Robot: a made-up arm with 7 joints. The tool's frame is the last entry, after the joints.
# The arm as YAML. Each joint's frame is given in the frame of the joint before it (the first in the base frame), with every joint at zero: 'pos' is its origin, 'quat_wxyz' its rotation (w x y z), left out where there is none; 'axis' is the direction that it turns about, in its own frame. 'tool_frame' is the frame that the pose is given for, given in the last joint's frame.
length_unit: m
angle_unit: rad
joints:
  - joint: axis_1
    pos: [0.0, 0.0, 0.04]
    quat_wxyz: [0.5, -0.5, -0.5, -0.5]
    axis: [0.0, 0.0, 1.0]
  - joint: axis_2
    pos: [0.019, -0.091, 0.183]
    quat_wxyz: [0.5, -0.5, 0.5, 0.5]
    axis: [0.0, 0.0, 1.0]
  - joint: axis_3
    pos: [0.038, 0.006, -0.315]
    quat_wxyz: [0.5, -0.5, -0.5, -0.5]
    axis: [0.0, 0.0, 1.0]
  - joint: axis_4
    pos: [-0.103, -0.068, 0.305]
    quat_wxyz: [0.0, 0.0, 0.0, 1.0]
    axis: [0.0, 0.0, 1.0]
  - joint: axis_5
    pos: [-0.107, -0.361, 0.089]
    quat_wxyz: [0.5, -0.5, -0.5, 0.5]
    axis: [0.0, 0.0, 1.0]
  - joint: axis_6
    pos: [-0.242, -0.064, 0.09]
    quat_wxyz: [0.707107, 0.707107, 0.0, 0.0]
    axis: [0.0, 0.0, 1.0]
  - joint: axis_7
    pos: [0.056, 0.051, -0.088]
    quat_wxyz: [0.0, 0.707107, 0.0, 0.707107]
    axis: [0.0, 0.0, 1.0]
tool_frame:
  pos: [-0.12, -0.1, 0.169]
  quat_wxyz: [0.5, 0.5, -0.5, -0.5]
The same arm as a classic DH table. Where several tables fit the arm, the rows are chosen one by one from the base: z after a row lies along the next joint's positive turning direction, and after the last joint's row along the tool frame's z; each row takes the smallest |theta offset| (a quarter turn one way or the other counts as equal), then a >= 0, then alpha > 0; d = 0 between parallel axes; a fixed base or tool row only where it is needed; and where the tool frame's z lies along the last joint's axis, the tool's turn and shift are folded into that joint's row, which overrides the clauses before.
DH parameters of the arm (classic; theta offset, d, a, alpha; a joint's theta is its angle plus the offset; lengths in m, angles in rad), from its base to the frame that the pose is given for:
base (fixed): 0.0000 0.0400 0.0000 -1.5708
axis_1: -1.5708 0.1830 0.0190 -1.5708
axis_2: 1.5708 -0.4060 0.0380 -1.5708
axis_3: -0.9873 0.0000 -0.1234 0.0000
axis_4: 0.9873 0.4000 0.3610 1.5708
axis_5: 0.0000 0.1970 0.2420 -1.5708
axis_6: -1.5708 -0.0240 0.0510 1.5708
axis_7: 0.0000 0.2250 0.1000 1.5708
tool (fixed): 0.0000 0.1200 0.0000 0.0000

